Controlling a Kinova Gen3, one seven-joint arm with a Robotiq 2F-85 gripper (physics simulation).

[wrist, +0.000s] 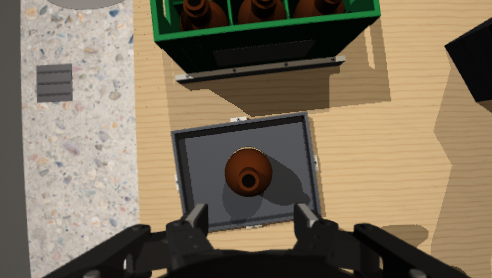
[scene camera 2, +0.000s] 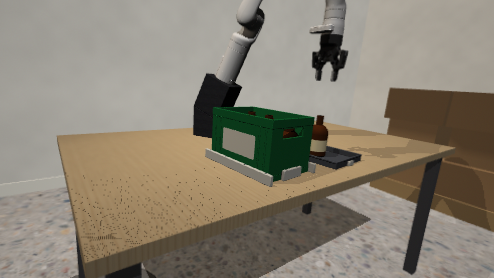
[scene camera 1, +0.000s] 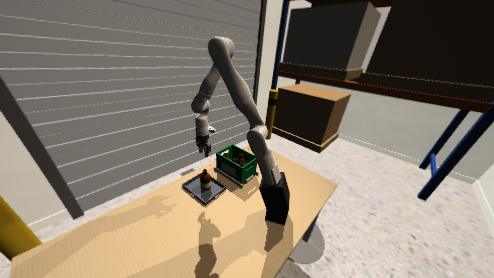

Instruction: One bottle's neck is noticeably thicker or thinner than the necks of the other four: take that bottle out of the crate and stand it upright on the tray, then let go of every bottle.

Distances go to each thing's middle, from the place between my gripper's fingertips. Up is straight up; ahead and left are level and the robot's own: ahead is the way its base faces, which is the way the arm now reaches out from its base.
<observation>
Now: the dark tray (wrist: 200, 153) 10 mm ahead of my hand, 10 mm to the left of it and 270 mm below it. From my hand the other things lie so: green crate (scene camera 2: 256, 141) (60 mm behind, 270 mm to the right, 200 mm below).
</observation>
